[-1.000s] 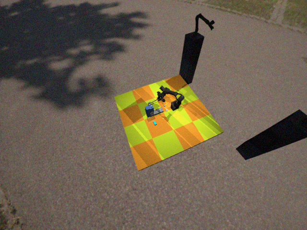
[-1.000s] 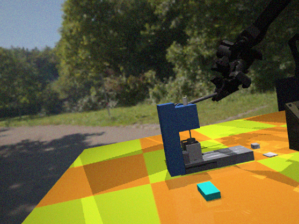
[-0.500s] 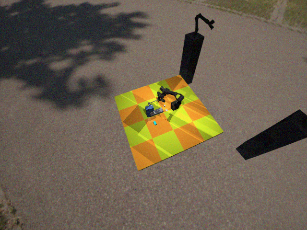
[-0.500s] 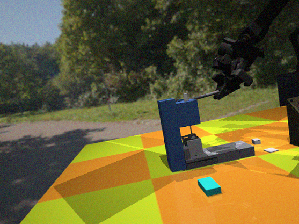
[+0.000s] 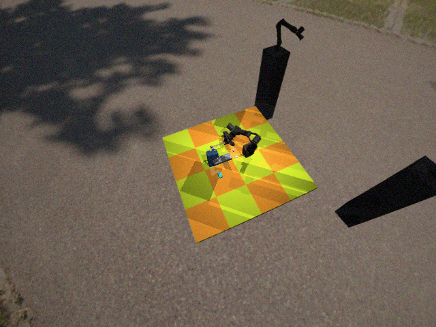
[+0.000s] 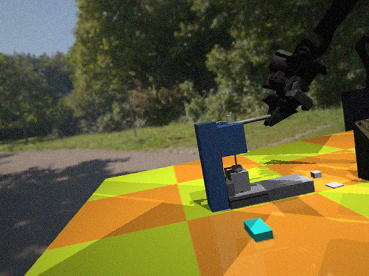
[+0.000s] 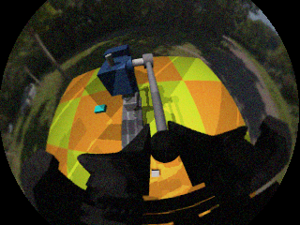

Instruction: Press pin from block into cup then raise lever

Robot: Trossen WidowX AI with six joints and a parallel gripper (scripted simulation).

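Right now my gripper tip is 50 mm short of the lever, 10 mm to the right of it and 20 mm below it. Round my gripper tip: thin punch 130 mm ahead, 60 mm to the left, 30 mm below; then small grey cube 110 mm behind, 30 mm to the left, 160 mm below; then flat grey plate 100 mm behind, 110 mm to the left, 170 mm below.
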